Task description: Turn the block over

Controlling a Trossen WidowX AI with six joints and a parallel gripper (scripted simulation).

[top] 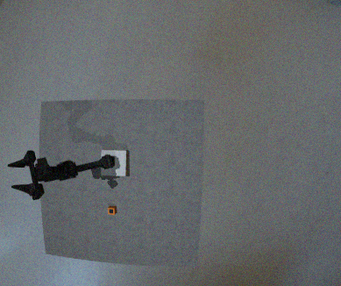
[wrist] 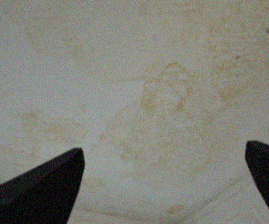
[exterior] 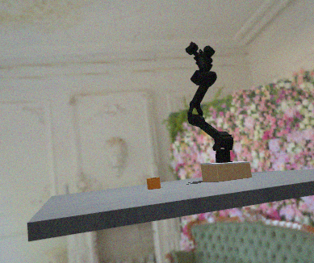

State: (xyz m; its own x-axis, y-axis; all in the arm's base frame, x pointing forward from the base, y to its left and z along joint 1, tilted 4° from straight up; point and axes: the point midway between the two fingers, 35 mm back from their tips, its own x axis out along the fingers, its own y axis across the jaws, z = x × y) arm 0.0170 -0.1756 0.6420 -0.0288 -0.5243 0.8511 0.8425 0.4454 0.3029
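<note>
My gripper tip is now 39 cm short of the orange block, 13 cm to the right of it and 73 cm above it.
</note>
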